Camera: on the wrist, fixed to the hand. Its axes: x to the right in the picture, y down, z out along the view.
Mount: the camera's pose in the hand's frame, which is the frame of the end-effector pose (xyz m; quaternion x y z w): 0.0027 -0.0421 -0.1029 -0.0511 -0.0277 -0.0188 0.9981
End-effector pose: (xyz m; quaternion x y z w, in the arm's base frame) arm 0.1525 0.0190 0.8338 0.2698 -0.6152 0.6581 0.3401
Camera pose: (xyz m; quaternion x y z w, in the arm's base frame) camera 0.1902 0.1220 0.8522 0.2817 -0.6520 0.6116 0.3486
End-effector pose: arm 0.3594 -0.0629 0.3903 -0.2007 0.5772 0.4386 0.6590
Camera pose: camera 0.3332 -0.1638 0.3515 -0.2327 0.5317 0.4604 0.6717
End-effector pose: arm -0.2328 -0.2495 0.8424 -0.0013 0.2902 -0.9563 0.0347
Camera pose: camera -0.2406 -0.1577 0.7802 -0.0350 0.3376 -0.9403 0.0246
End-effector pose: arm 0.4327 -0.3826 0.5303 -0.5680 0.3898 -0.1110 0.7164
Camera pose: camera 0.3760 -0.4730 0.5618 -0.6139 0.3642 -0.0886 0.6947
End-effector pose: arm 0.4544 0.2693 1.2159 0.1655 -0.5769 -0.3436 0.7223
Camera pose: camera 0.5393 0.2214 1.1623 0.1296 -0.5752 -0.3906 0.7070
